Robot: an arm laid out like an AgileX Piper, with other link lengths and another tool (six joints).
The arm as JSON. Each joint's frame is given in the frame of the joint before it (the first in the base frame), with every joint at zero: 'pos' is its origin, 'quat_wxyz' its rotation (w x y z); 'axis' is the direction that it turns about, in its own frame. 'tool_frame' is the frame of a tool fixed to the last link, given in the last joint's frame.
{
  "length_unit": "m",
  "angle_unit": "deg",
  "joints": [
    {
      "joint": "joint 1",
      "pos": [
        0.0,
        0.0,
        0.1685
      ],
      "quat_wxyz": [
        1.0,
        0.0,
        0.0,
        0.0
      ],
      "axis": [
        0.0,
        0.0,
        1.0
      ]
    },
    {
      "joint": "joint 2",
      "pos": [
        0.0,
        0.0,
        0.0
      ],
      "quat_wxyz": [
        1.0,
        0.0,
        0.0,
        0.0
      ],
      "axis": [
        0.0,
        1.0,
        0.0
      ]
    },
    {
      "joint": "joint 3",
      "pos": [
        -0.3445,
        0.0,
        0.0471
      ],
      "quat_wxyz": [
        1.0,
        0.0,
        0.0,
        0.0
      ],
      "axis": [
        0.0,
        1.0,
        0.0
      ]
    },
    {
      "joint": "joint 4",
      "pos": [
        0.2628,
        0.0,
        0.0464
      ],
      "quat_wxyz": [
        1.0,
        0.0,
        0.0,
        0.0
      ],
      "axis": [
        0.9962,
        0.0,
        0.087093
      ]
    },
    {
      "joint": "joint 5",
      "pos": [
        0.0,
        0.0,
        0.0
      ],
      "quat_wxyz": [
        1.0,
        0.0,
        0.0,
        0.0
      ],
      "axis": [
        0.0,
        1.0,
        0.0
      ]
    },
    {
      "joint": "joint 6",
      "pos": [
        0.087,
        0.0,
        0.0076
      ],
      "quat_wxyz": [
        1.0,
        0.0,
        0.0,
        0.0
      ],
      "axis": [
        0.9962,
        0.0,
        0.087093
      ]
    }
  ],
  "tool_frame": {
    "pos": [
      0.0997,
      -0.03,
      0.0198
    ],
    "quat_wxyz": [
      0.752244,
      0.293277,
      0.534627,
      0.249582
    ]
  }
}
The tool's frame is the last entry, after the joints.
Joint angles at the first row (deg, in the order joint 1, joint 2, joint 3, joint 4, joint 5, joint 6):
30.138, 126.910, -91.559, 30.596, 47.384, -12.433
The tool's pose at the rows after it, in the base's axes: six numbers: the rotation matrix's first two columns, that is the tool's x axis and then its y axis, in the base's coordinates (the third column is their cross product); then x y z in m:
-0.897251, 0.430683, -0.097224, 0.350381, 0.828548, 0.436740, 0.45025, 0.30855, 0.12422
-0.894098, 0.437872, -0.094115, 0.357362, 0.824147, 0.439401, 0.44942, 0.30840, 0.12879
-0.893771, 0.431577, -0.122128, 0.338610, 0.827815, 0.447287, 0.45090, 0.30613, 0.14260
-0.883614, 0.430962, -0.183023, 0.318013, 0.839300, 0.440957, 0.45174, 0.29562, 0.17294
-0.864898, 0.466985, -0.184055, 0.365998, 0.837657, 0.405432, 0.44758, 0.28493, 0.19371
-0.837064, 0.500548, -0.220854, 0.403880, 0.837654, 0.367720, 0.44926, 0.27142, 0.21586
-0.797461, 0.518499, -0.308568, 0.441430, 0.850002, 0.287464, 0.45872, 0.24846, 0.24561
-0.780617, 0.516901, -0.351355, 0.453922, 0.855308, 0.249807, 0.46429, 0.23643, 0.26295
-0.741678, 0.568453, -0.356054, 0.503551, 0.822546, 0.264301, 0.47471, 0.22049, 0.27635
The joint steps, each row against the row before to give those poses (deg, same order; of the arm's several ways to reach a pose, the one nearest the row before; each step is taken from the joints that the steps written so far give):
0.000, -0.001, 0.001, -0.344, 0.057, 0.000
-0.001, -0.514, -0.002, 0.000, 0.287, 0.631
0.000, -1.547, 0.001, -1.260, 0.057, 0.285
0.001, -3.609, 0.000, -4.527, 0.859, 2.923
0.000, -2.006, -1.604, -4.125, 3.896, 6.359
0.000, -1.663, -2.291, -5.443, 3.381, 6.189
0.000, -0.629, -5.617, -9.339, 6.704, 7.162
-0.230, 0.000, -3.610, -3.839, 4.126, 1.890
-1.948, 0.000, -2.693, -0.401, 1.718, 1.833

